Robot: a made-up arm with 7 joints.
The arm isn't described. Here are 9 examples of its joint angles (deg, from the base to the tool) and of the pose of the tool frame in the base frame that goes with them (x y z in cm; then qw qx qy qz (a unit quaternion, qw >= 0)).
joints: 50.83 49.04 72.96 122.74 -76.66 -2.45 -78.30
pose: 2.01 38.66 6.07 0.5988 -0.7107 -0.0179 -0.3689
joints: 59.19 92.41 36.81 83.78 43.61 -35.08 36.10
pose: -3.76 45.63 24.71 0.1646 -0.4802 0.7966 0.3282
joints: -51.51 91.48 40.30 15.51 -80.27 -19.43 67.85
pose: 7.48 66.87 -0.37 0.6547 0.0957 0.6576 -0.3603
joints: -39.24 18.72 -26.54 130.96 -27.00 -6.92 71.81
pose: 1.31 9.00 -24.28 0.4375 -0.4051 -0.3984 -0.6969
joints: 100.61 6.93 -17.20 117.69 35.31 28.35 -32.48
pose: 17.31 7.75 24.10 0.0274 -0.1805 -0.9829 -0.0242
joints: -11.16 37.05 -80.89 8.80 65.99 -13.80 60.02
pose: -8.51 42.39 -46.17 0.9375 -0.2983 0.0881 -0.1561
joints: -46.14 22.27 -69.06 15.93 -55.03 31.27 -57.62
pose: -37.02 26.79 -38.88 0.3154 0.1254 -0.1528 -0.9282
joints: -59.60 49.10 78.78 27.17 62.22 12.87 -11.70
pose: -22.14 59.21 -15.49 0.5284 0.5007 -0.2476 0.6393
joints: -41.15 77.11 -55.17 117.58 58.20 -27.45 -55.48
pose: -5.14 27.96 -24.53 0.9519 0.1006 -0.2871 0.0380
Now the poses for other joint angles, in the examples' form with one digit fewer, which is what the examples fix.
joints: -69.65 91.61 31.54 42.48 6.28 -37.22 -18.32
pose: 14.2 61.3 -9.6 0.597 0.476 -0.377 -0.524
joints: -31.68 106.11 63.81 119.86 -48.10 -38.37 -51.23
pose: 20.3 25.6 15.3 0.473 -0.305 0.625 0.542
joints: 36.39 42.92 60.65 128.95 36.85 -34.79 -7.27
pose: 8.1 35.1 4.5 0.404 -0.252 0.878 -0.038
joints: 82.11 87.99 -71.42 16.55 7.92 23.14 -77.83
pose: 8.7 66.6 1.0 0.138 0.977 0.021 0.160
